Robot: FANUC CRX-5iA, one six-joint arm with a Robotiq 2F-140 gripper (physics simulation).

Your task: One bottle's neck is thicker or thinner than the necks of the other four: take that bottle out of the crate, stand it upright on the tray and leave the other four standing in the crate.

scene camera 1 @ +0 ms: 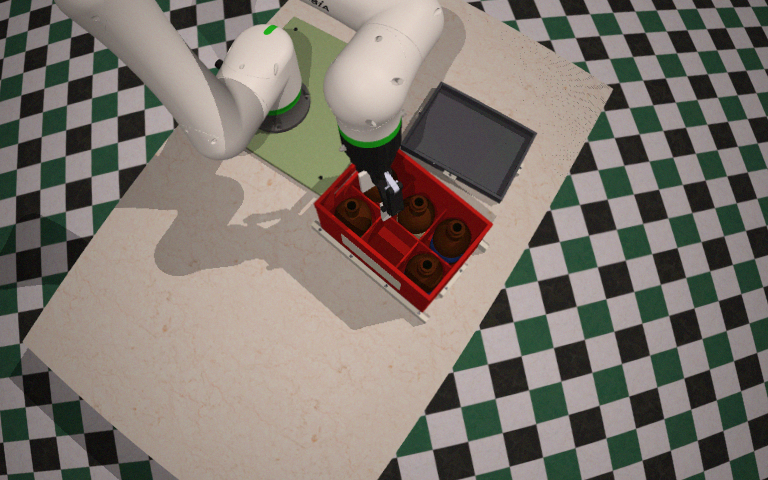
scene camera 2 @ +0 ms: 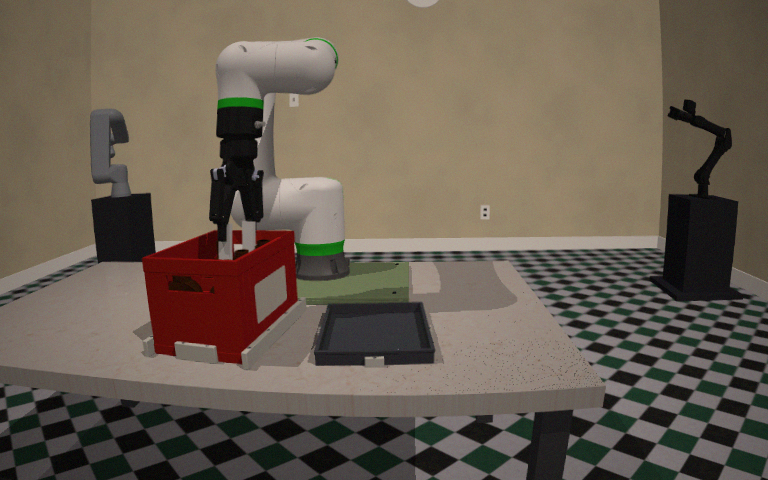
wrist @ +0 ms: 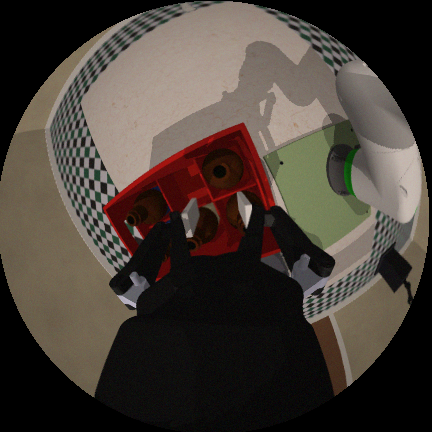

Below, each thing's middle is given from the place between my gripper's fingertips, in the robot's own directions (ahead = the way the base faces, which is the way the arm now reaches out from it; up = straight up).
Now: the crate cell (wrist: 188, 179) 60 mm ahead of my hand and 130 mm below it.
